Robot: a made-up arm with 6 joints. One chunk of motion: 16 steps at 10 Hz.
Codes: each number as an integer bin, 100 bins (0 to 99) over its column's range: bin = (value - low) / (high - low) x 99, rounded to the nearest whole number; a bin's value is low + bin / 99 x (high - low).
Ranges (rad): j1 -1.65..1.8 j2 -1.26..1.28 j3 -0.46..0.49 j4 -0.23..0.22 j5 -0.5..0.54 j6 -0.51..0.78
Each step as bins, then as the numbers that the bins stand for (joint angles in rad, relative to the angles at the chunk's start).
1 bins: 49 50 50 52 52 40
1 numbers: 0.0576 0.0228 0.0198 0.0064 0.0463 0.0112
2 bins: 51 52 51 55 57 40
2 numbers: 0.1273 0.0741 0.0294 0.0200 0.0988 0.0112
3 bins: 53 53 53 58 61 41
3 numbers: 0.1970 0.0998 0.0486 0.0336 0.1408 0.0242
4 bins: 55 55 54 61 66 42
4 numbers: 0.2667 0.1511 0.0582 0.0473 0.1933 0.0373
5 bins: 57 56 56 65 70 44
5 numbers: 0.3364 0.1768 0.0774 0.0655 0.2354 0.0633
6 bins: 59 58 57 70 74 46
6 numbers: 0.4061 0.2281 0.0870 0.0882 0.2774 0.0894
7 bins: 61 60 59 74 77 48
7 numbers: 0.4758 0.2794 0.1062 0.1064 0.3089 0.1155
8 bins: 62 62 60 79 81 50
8 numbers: 0.5106 0.3307 0.1158 0.1291 0.3509 0.1415
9 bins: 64 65 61 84 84 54
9 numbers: 0.5803 0.4077 0.1254 0.1518 0.3824 0.1936
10 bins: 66 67 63 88 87 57
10 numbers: 0.6500 0.4590 0.1445 0.1700 0.4139 0.2327
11 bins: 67 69 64 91 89 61
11 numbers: 0.6848 0.5103 0.1541 0.1836 0.4349 0.2848
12 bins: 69 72 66 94 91 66
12 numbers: 0.7545 0.5873 0.1733 0.1973 0.4560 0.3500
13 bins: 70 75 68 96 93 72
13 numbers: 0.7894 0.6642 0.1925 0.2064 0.4770 0.4282
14 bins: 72 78 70 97 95 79
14 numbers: 0.8591 0.7412 0.2117 0.2109 0.4980 0.5194
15 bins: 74 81 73 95 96 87
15 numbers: 0.9288 0.8182 0.2405 0.2018 0.5085 0.6236
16 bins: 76 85 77 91 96 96
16 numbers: 0.9985 0.9208 0.2789 0.1836 0.5085 0.7409
